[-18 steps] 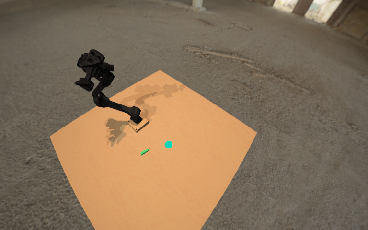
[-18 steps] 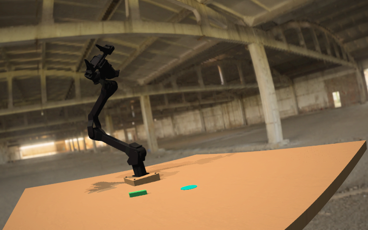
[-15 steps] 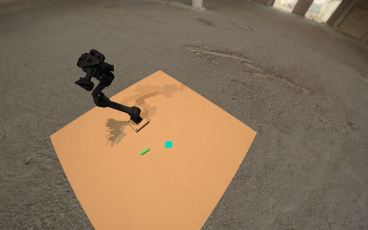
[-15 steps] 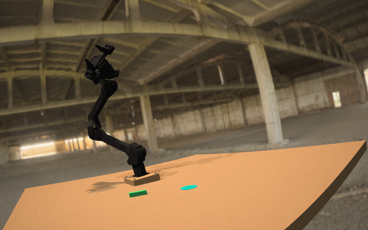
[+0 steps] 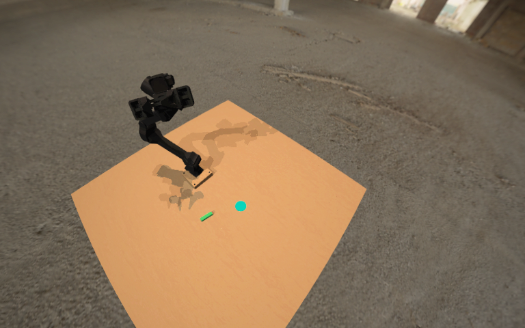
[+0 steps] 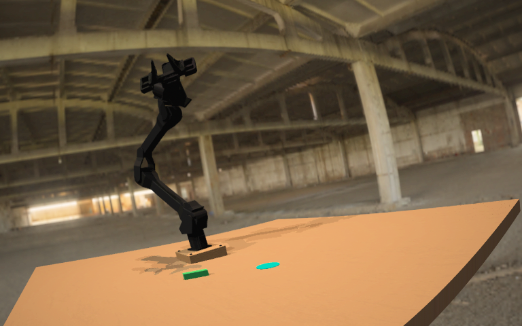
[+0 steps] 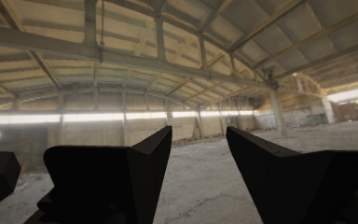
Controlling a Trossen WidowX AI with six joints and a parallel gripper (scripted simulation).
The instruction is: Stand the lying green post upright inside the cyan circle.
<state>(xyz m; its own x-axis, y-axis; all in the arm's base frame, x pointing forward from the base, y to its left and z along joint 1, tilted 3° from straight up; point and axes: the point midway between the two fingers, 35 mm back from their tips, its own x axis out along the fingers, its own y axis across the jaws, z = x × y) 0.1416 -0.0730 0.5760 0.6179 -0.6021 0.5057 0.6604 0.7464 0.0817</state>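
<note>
Right now the green post is 80 mm ahead of my gripper tip, 40 mm to the right of it and 610 mm below it. From my gripper tip the other things lie so: cyan circle: 180 mm ahead, 120 mm to the left, 620 mm below.
</note>
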